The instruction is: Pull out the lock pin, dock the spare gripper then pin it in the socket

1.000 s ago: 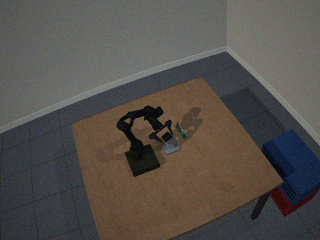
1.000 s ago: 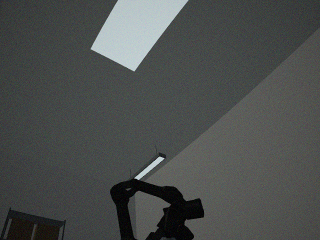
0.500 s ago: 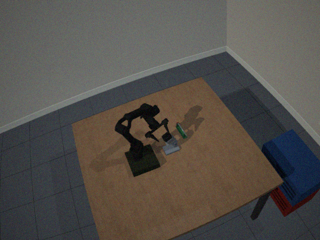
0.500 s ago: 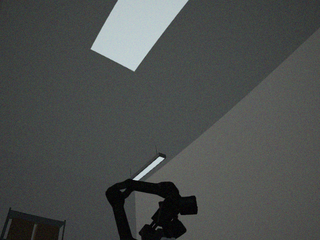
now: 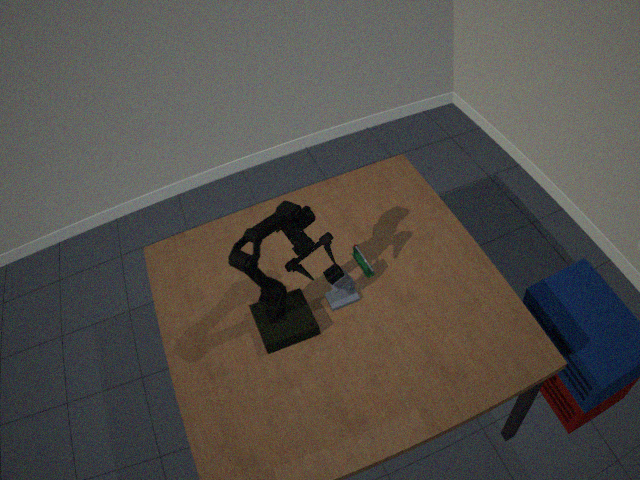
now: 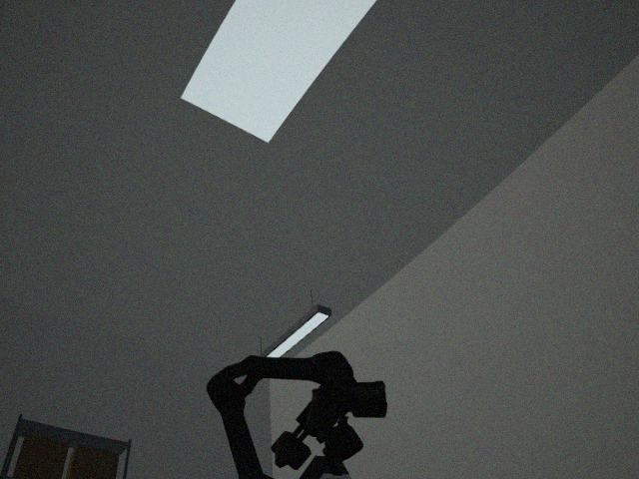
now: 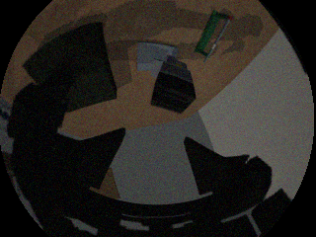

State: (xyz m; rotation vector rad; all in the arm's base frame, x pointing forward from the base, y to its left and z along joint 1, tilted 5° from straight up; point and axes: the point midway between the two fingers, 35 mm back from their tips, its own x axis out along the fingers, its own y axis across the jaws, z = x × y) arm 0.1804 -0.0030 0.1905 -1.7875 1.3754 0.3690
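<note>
The green pin cradle lies 18 cm ahead of my gripper tip, 15 cm to the left of it and 18 cm below it. From my gripper tip the other things lie so: grey mount (6 cm ahead, 3 cm to the left, 16 cm below); spare gripper (5 cm ahead, 2 cm to the left, 9 cm below).
</note>
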